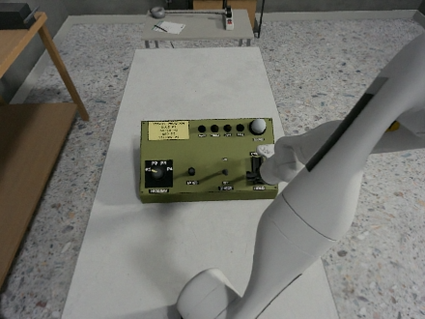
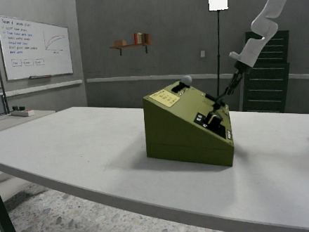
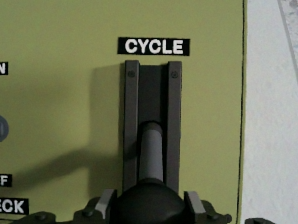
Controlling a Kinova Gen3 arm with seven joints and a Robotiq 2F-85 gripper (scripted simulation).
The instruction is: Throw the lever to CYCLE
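Now: hand 40 mm short of the black ball-topped lever and 20 mm above it. Also, from my hand: black rotary selector: 50 mm ahead, 370 mm to the left, 30 mm below; then mode button: 50 mm ahead, 240 mm to the left, 30 mm below; then grey check toggle: 50 mm ahead, 120 mm to the left, 30 mm below.
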